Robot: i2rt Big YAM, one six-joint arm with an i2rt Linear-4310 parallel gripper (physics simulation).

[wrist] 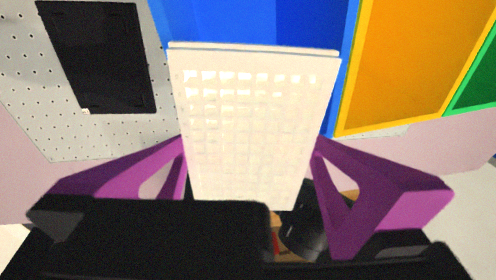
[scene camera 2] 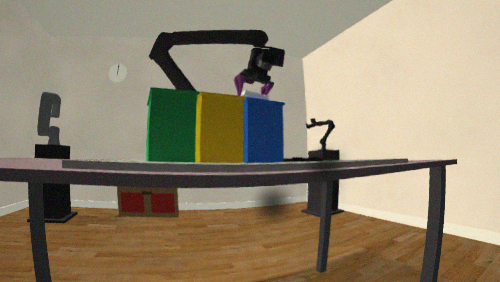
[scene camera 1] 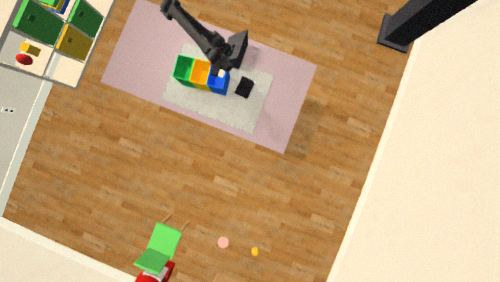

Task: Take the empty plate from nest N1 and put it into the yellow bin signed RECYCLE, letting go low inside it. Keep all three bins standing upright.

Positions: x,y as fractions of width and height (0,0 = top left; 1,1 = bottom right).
Observation:
In view: the gripper (wrist: 0.50,0.50), a blue bin (scene camera 2: 0.53,0.42), a green bin (scene camera 2: 0.34,0.45), a yellow bin (scene camera 2: 0.44,0.42) and a white plate (wrist: 0.50,0.41).
The yellow bin also shows in the wrist view (wrist: 0.81,0.25).

